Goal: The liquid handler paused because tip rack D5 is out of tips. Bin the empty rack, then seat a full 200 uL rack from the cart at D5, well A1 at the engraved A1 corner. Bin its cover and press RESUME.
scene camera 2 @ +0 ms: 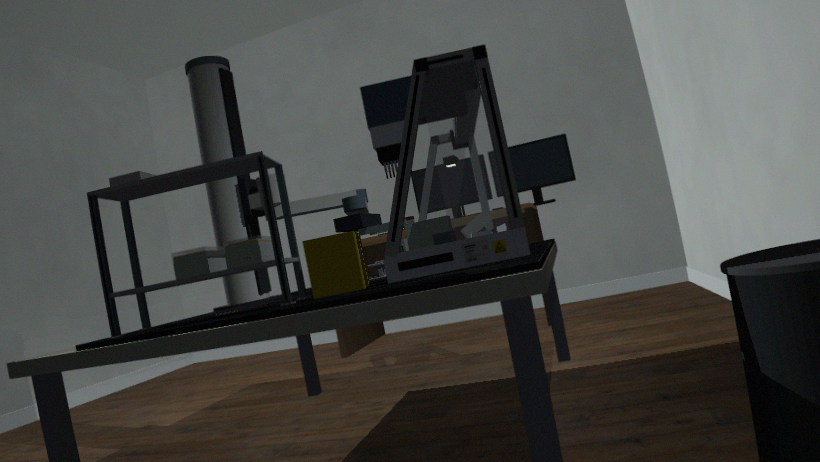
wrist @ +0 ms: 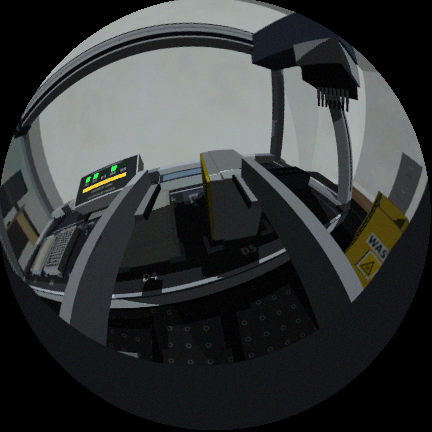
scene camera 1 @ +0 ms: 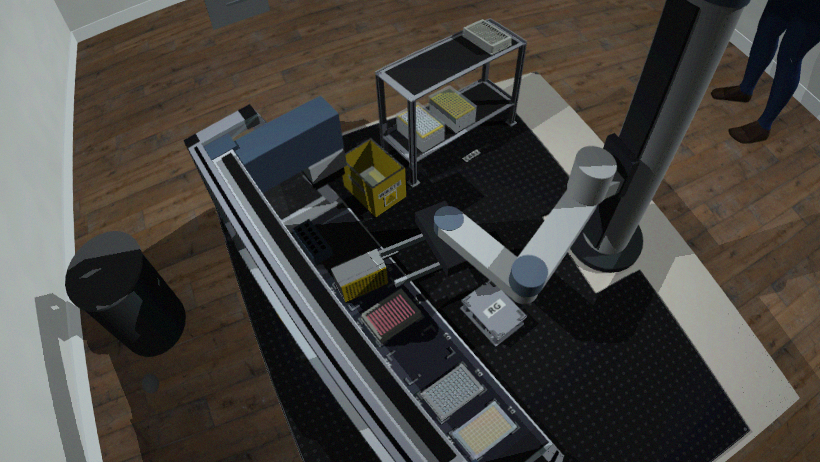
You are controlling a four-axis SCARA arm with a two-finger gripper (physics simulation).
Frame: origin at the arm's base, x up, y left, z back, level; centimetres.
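Seen in the pictures: gripper, fingertip midpoint: (scene camera 2: 410,222) (wrist: 194,171) (scene camera 1: 387,268); arm's base, link origin: (scene camera 1: 604,237).
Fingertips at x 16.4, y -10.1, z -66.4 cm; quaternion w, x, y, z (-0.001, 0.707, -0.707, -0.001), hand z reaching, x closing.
Note:
Pixels of each thing's top centre, then the offset from my fingertips to it. "*": a spot on its surface instead.
- grey tip rack, top centre: (wrist: 224,158) (scene camera 1: 358,267) (scene camera 2: 427,220) dy -3.8, dx -0.8, dz -6.2 cm
- yellow waste bin, top centre: (scene camera 2: 332,237) (wrist: 396,213) (scene camera 1: 371,162) dy -35.0, dx -1.6, dz +10.4 cm
- white-topped rack, top centre: (scene camera 2: 248,239) (scene camera 1: 420,118) dy -42.0, dx +1.9, dz +29.2 cm
- yellow-topped rack, top centre: (scene camera 2: 199,249) (scene camera 1: 452,100) dy -44.9, dx +1.9, dz +41.9 cm
- status screen, surface spot: (wrist: 107,180) * dy +21.4, dx -3.1, dz -14.0 cm
- pink-striped labware block, top centre: (wrist: 142,213) (scene camera 1: 390,313) dy +8.5, dx -6.2, dz -3.3 cm
- RG-marked block, top centre: (scene camera 1: 494,307) (scene camera 2: 369,263) dy +17.3, dx -9.5, dz +21.8 cm
- grey rack, top centre: (scene camera 2: 137,177) (scene camera 1: 487,32) dy -47.9, dx +23.0, dz +54.6 cm
My gripper (scene camera 1: 387,268) (wrist: 194,171) has its fingers apart with nothing gripped, at the front side of D5. A grey tip rack (scene camera 1: 360,275) (wrist: 235,215) stands on its side at D5, its yellow face towards D4. The right finger pad overlaps it in the wrist view; contact is unclear. The yellow waste bin (scene camera 1: 367,192) (scene camera 2: 332,264) (wrist: 392,220) holds a pale item. On the cart (scene camera 1: 412,143) (scene camera 2: 274,223), a white-topped rack (scene camera 1: 421,129) and a yellow-topped rack (scene camera 1: 453,106) are on the lower shelf. The status screen (wrist: 107,180) shows green lamps and a yellow bar.
A pink-striped labware block (scene camera 1: 391,314) (wrist: 155,235) sits at D4 beside the tipped rack. Plates (scene camera 1: 452,391) (scene camera 1: 484,427) sit at D2 and D1. An RG-marked block (scene camera 1: 493,312) is near the arm. A pipetting head (wrist: 327,62) hangs above the deck. A grey rack (scene camera 1: 487,37) tops the cart.

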